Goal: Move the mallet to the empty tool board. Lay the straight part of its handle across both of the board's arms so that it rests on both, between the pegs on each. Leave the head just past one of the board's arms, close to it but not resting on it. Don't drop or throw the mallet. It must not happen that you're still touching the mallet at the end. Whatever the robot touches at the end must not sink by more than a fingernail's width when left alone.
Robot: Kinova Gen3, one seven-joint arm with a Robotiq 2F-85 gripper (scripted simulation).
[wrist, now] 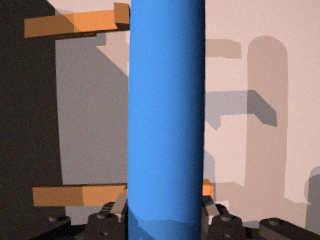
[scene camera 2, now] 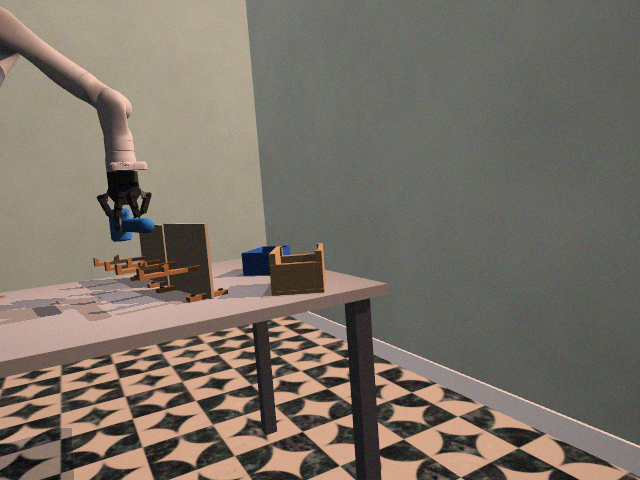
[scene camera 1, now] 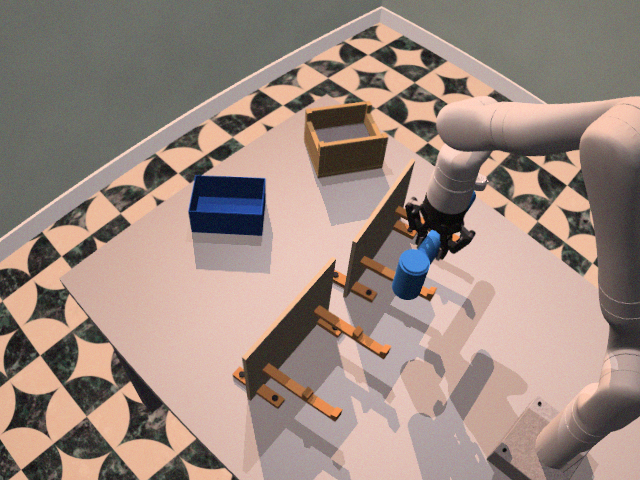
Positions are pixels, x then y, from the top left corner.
Labels:
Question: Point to a tool board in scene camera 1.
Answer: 385,218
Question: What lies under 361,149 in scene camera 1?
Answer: A wooden crate.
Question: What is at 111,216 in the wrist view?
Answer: The gripper.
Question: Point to a blue mallet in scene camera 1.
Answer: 413,265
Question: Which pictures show the gripper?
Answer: The wrist view, scene camera 2 and scene camera 1: all of them.

